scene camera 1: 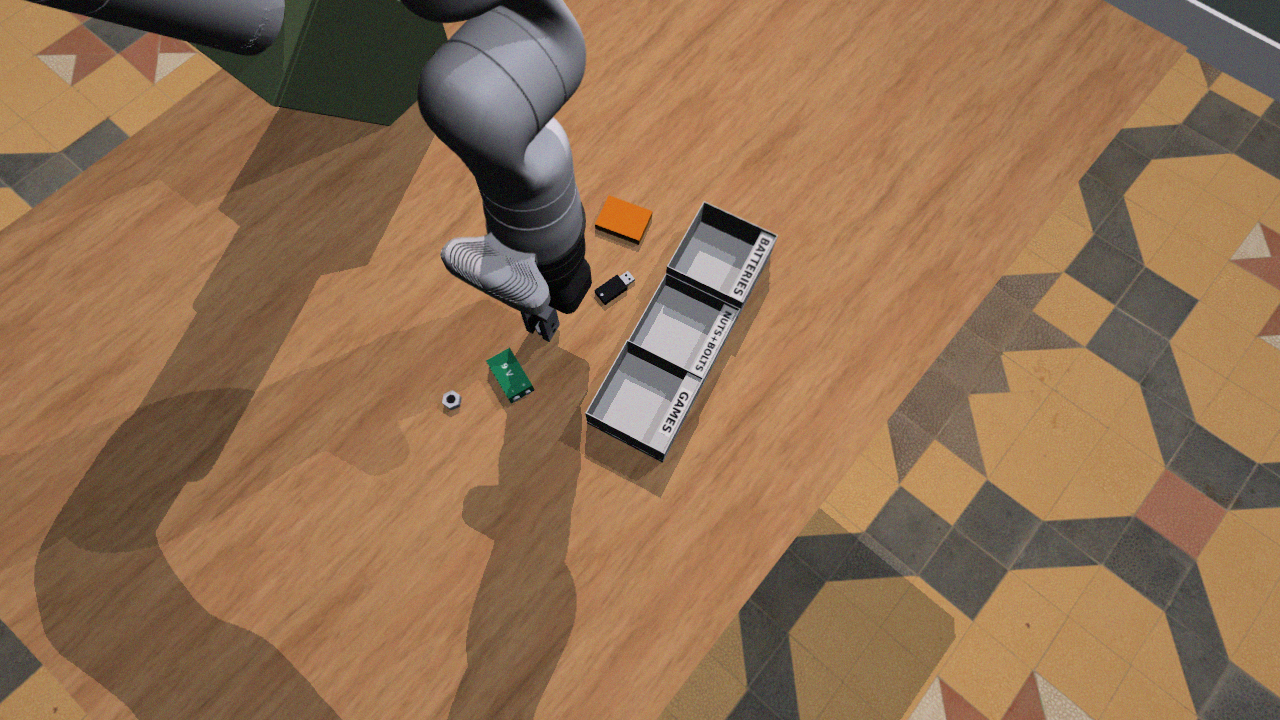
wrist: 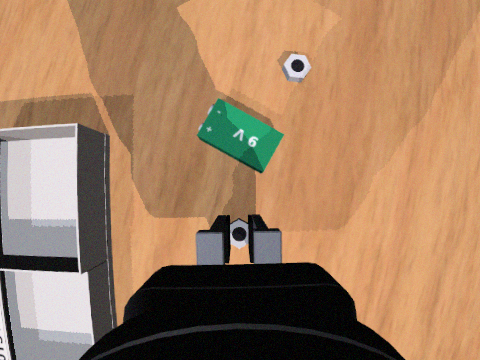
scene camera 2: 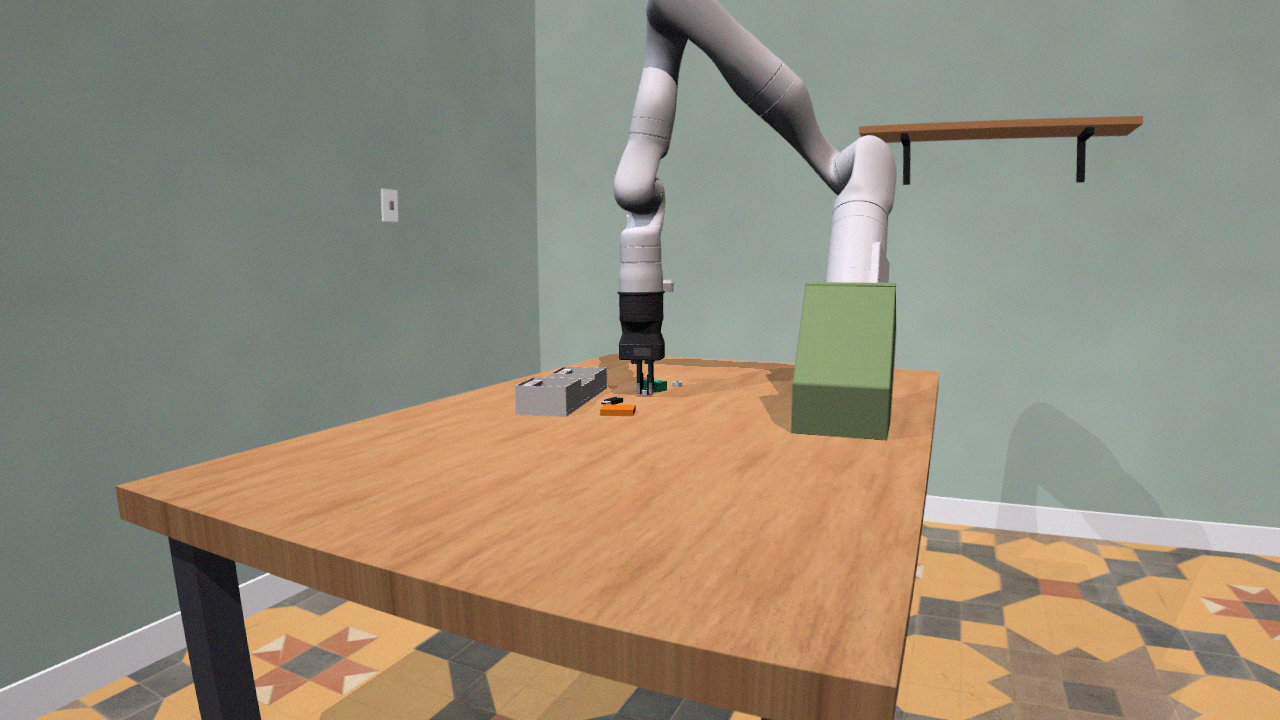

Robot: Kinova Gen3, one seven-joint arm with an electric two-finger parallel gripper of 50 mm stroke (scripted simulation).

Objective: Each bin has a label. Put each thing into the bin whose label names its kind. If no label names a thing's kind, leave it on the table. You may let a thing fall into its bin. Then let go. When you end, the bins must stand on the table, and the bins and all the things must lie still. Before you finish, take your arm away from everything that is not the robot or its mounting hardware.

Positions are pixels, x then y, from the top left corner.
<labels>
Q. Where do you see a green 9 v battery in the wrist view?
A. At 228,129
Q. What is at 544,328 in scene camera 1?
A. My gripper.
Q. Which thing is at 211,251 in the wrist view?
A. My gripper.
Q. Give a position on a green 9 v battery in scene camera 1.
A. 505,367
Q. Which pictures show my gripper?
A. Scene camera 1, the wrist view and scene camera 2: all of them.
</labels>
